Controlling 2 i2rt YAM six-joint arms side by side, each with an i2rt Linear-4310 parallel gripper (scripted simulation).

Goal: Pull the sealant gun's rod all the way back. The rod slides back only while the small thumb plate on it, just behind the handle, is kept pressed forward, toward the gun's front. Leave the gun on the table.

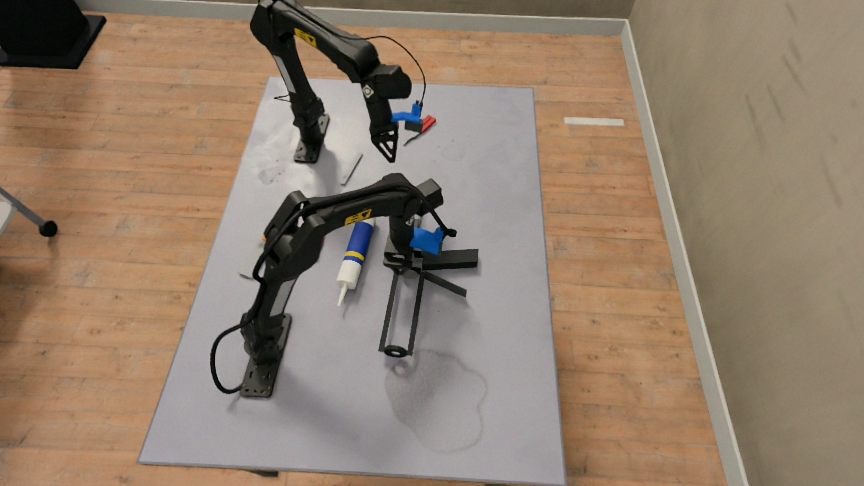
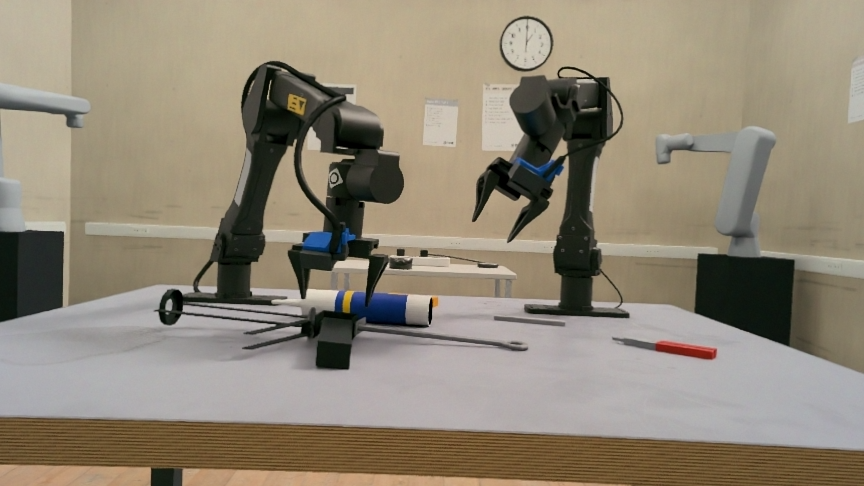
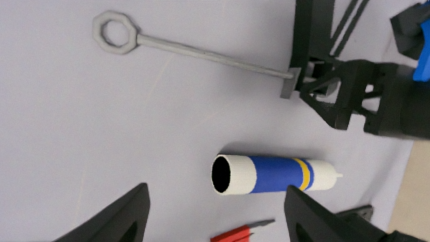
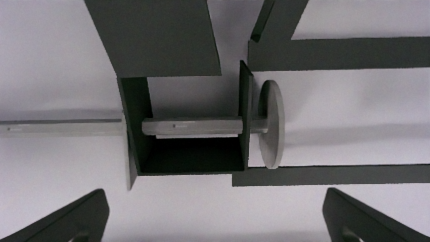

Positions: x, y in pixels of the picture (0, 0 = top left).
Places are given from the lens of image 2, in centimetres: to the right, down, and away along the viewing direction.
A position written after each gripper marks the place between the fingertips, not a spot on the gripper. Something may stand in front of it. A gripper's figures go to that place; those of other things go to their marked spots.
left gripper [image 2: 491, 231]: 9, -2, 92
right gripper [image 2: 335, 303]: -14, 9, 89
red-handled tool [image 2: 709, 353]: 38, 15, 84
sealant gun [image 2: 335, 337]: -12, 11, 72
The marked spots on the sealant gun and the red-handled tool are 51 cm apart.
